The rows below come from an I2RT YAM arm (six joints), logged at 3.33 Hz.
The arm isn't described. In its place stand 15 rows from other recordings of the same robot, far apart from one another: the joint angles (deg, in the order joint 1, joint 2, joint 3, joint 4, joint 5, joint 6), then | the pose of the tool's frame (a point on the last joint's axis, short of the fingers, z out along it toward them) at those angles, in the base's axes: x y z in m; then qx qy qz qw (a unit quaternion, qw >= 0).
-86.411, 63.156, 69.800, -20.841, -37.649, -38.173 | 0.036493 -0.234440 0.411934 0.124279 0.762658 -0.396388 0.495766
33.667, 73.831, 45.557, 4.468, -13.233, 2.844 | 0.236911 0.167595 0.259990 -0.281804 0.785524 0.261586 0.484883
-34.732, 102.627, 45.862, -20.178, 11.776, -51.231 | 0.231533 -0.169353 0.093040 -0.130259 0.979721 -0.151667 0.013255
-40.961, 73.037, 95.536, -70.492, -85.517, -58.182 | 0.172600 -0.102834 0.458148 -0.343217 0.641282 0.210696 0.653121
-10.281, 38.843, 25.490, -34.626, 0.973, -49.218 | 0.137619 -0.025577 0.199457 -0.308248 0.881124 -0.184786 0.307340
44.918, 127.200, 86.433, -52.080, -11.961, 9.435 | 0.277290 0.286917 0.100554 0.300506 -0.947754 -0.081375 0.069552
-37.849, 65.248, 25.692, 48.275, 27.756, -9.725 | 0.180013 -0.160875 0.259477 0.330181 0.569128 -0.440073 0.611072
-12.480, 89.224, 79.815, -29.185, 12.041, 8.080 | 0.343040 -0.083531 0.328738 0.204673 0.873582 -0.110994 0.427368
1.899, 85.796, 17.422, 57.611, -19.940, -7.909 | 0.251751 0.020495 0.151081 -0.174854 0.746459 0.100258 0.634171
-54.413, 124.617, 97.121, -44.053, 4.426, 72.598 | 0.259438 -0.367274 0.167009 0.885504 0.434472 -0.012320 0.164211
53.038, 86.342, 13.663, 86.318, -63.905, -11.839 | 0.107042 0.195418 0.182079 -0.632420 0.219508 0.540876 0.509228
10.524, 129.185, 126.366, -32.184, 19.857, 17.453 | 0.515916 0.083544 0.304354 0.132265 0.867331 -0.038464 0.478292
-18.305, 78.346, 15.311, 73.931, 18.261, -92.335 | 0.221604 -0.085059 0.201280 -0.280803 0.575670 -0.683526 0.350066
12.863, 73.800, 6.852, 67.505, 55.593, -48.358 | 0.193330 0.014020 0.165992 -0.031787 0.704445 -0.504119 0.498609
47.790, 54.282, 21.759, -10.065, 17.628, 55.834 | 0.131722 0.129173 0.173676 0.124915 0.898259 0.225531 0.355898
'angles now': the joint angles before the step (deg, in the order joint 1, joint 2, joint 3, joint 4, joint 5, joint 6). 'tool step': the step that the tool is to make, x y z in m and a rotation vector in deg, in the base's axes. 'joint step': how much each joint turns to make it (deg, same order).
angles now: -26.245 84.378 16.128 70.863 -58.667 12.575
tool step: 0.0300 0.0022 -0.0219 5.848 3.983 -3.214
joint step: 3.923 12.404 3.804 7.474 7.265 5.992
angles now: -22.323 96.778 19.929 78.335 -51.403 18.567
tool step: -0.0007 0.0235 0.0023 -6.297 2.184 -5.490
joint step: 5.989 -6.804 -1.409 -11.849 11.700 -9.017
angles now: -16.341 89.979 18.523 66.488 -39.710 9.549
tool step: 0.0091 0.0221 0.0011 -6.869 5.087 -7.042
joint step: 6.961 -3.937 2.013 -13.016 15.013 -6.704
